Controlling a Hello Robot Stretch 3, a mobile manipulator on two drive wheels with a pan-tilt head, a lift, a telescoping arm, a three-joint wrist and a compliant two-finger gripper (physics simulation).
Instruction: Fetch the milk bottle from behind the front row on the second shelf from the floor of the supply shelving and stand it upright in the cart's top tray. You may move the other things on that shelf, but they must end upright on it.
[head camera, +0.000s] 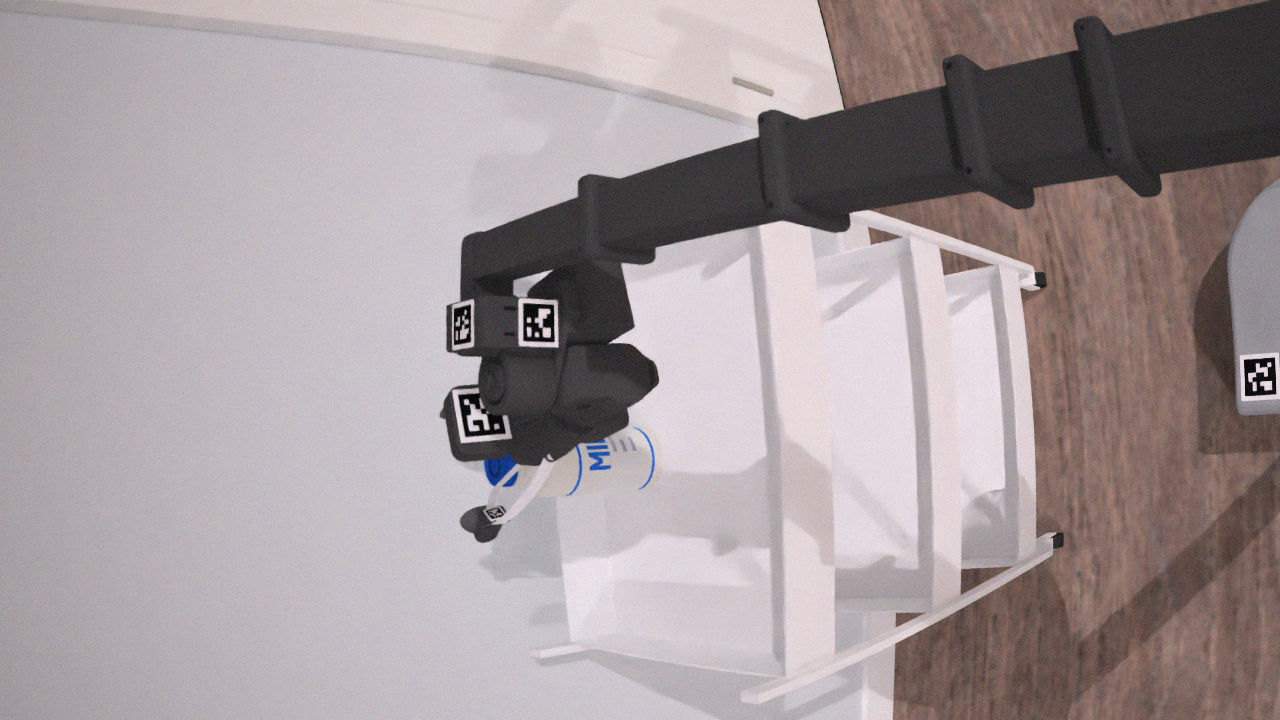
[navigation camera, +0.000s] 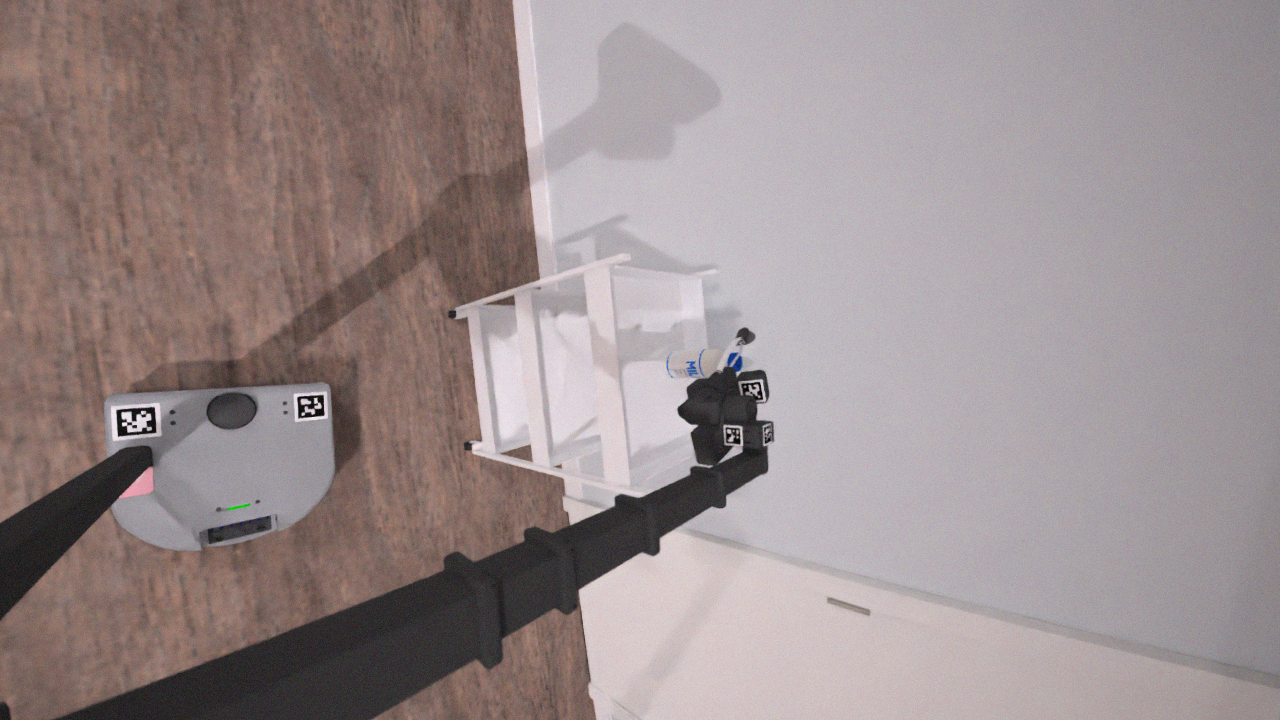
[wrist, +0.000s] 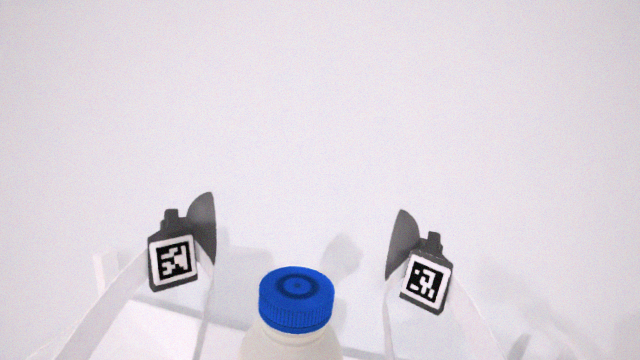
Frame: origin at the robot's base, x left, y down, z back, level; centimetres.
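Seen in the pictures: gripper, fingertip midpoint: (head camera: 461, 471) (navigation camera: 753, 358) (wrist: 304, 226); robot's base at its link origin: (navigation camera: 232, 408).
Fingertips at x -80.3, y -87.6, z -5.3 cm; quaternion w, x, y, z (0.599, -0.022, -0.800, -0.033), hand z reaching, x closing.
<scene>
Offsets run from my fingertips to a thing's top centre. "spot": to the spot under its first point. Level surfaces: height alone.
The milk bottle @(dy +2.6, dx +2.2, dz +0.6 cm) (head camera: 617, 461) (navigation camera: 689, 363) (wrist: 290, 350), cream-white with a blue cap, stands upright in the white cart's top tray @(spot: dy +16.1, dx +28.0, dz -5.8 cm) (head camera: 796, 537) (navigation camera: 606, 376), toward its back. My gripper (head camera: 463, 468) (navigation camera: 754, 362) (wrist: 304, 226) is open at the height of the cap. In the wrist view its fingers stand wide apart, beyond and to either side of the cap, touching neither cap nor bottle. The wrist hides part of the bottle in the head view. The supply shelving's second shelf and its front row cannot be made out in these views.
The cart's lower trays @(spot: dy +47.8, dx +22.7, dz +1.9 cm) (head camera: 926, 429) (navigation camera: 534, 376) lie below the top one. A pale wall (head camera: 223, 358) (navigation camera: 984, 268) rises behind the cart. A white panel with a handle (head camera: 617, 44) (navigation camera: 760, 608) is beside it. My grey base (head camera: 1257, 295) (navigation camera: 223, 465) stands on the wooden floor @(dy +87.5 cm) (head camera: 1118, 358) (navigation camera: 268, 179).
</scene>
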